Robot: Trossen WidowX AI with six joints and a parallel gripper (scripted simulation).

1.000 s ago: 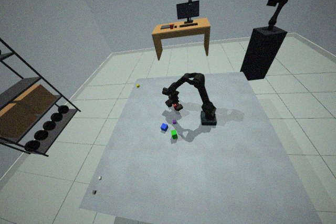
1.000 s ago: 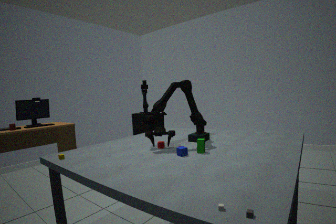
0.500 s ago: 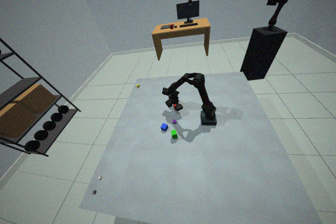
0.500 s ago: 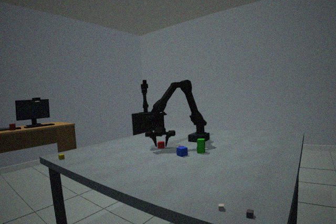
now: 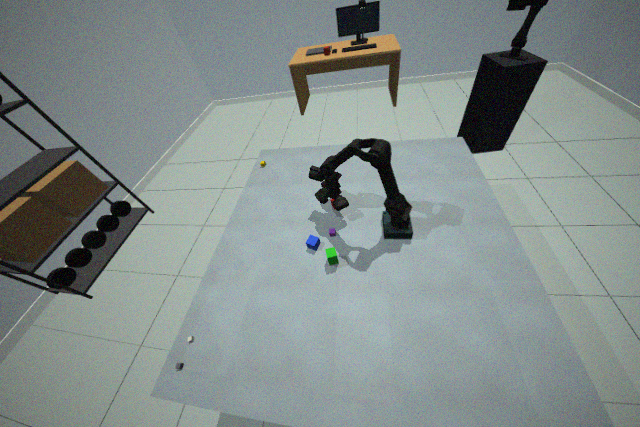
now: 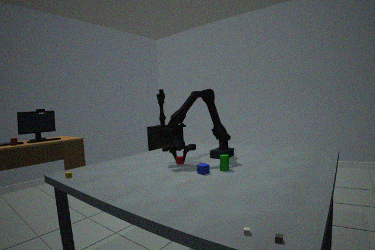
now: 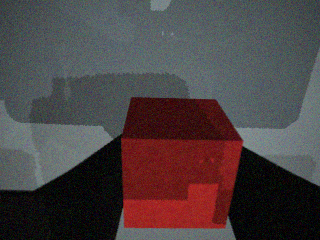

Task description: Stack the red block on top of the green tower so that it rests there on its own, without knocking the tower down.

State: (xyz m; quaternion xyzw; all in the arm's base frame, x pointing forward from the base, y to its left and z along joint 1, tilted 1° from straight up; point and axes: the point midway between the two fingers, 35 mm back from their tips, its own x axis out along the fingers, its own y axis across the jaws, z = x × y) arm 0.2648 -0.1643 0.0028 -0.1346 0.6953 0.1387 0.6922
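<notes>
Right now my gripper tip is 30 mm short of the small purple block and 150 mm to the right of it. From my gripper tip the other things lie so: blue block (110 mm ahead, 200 mm to the left, 10 mm above); red block (10 mm above); yellow cube (450 mm ahead, 400 mm to the right).
</notes>
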